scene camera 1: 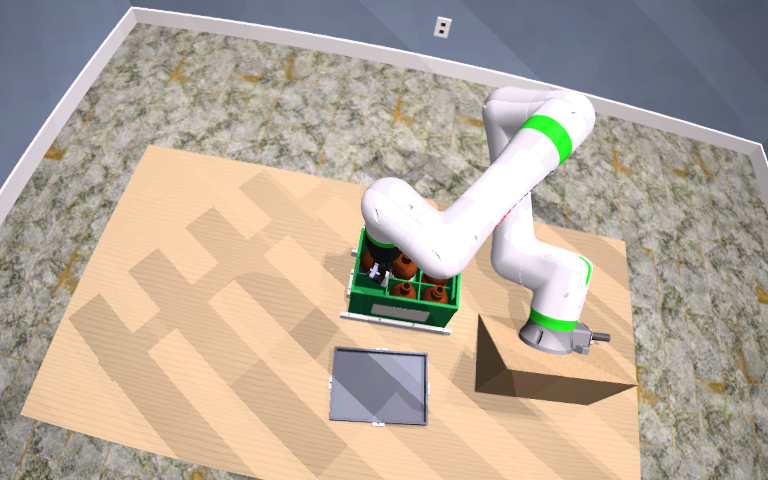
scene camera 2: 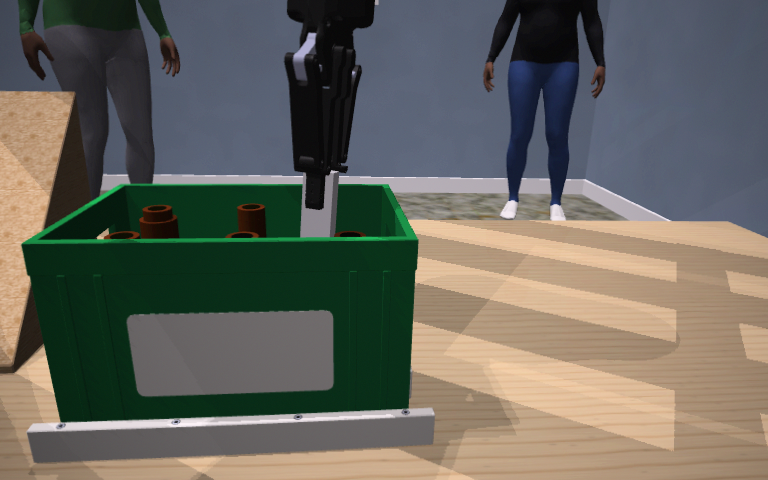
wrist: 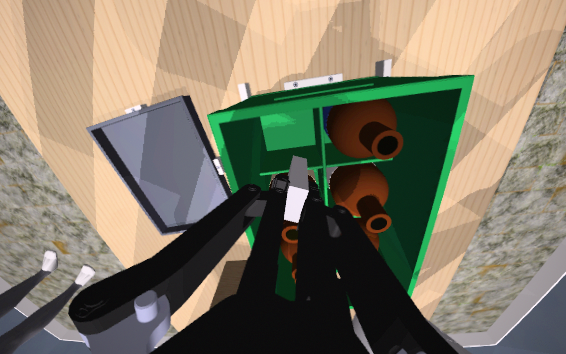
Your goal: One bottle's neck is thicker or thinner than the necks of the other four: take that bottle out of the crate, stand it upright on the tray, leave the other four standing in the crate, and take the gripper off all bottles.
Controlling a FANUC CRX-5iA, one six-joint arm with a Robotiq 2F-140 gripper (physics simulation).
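Places are measured from the arm's base along level axes (x back, y right, z up), in metres.
Pixels of known places: gripper, fingertip midpoint: (scene camera 1: 381, 282) (wrist: 296, 169); arm's base at its link origin: (scene camera 1: 545, 342).
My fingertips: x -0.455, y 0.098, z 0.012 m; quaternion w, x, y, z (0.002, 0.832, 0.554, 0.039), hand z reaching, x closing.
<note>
Ahead of a thing's pixels: the offset from my fingertips to its top centre. "*": to the spot under its first point. Level surfaces: height alone.
A green crate @(dx +0.063, dy +0.034, dz +0.045 m) (scene camera 1: 401, 311) (scene camera 2: 373, 295) (wrist: 352, 90) holds several brown bottles, all upright. Bottles show in scene camera 1 (scene camera 1: 405, 267) (scene camera 1: 404, 290) (scene camera 1: 435, 294). Their necks show in scene camera 2 (scene camera 2: 251, 218) (scene camera 2: 157, 220) and in the wrist view (wrist: 364, 128) (wrist: 359, 189) (wrist: 290, 239). My gripper (scene camera 1: 377, 273) (scene camera 2: 319, 214) (wrist: 296, 169) is shut with nothing between its pads. Its fingertips dip just inside the crate's top, among the necks. One crate cell @(* dx -0.013, dy -0.009, dz -0.122 m) (wrist: 288, 131) is empty. The grey tray @(* dx -0.015, dy -0.273, dz -0.126 m) (scene camera 1: 358, 395) (wrist: 159, 165) lies empty on the table in front of the crate.
Grey rails (scene camera 1: 396, 323) (scene camera 2: 287, 430) hold the crate on the wooden table @(dz -0.131 m) (scene camera 1: 239, 286). The arm's base stands on a wooden block (scene camera 1: 549, 371) to the right. A person (scene camera 2: 546, 95) stands at the back wall; another is at the left edge.
</note>
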